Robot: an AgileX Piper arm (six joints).
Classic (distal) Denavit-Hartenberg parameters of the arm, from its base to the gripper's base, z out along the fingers. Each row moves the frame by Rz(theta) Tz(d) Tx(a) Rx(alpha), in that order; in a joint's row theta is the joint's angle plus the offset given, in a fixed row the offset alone. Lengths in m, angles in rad.
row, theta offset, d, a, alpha
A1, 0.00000, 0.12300, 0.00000, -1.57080
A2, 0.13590, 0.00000, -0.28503, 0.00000
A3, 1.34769, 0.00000, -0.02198, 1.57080
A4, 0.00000, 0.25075, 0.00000, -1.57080
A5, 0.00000, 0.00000, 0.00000, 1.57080
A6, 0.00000, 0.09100, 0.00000, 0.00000
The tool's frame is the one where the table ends.
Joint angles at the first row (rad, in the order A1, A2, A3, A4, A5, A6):
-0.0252 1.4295 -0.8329 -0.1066 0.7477 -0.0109
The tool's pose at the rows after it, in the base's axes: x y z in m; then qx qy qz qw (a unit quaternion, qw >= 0):
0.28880, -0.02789, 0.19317, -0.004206, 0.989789, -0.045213, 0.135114
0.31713, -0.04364, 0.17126, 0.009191, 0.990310, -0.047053, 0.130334
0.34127, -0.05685, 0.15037, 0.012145, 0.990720, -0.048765, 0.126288
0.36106, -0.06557, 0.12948, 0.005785, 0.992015, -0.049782, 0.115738
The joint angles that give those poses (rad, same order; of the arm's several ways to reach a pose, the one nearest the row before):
-0.0749 1.5970 -0.9081 -0.1066 0.6940 -0.0109
-0.1184 1.7352 -0.9873 -0.1079 0.6423 -0.0221
-0.1488 1.8559 -1.0669 -0.1083 0.6071 -0.0435
-0.1645 1.9639 -1.1435 -0.1095 0.5951 -0.0696

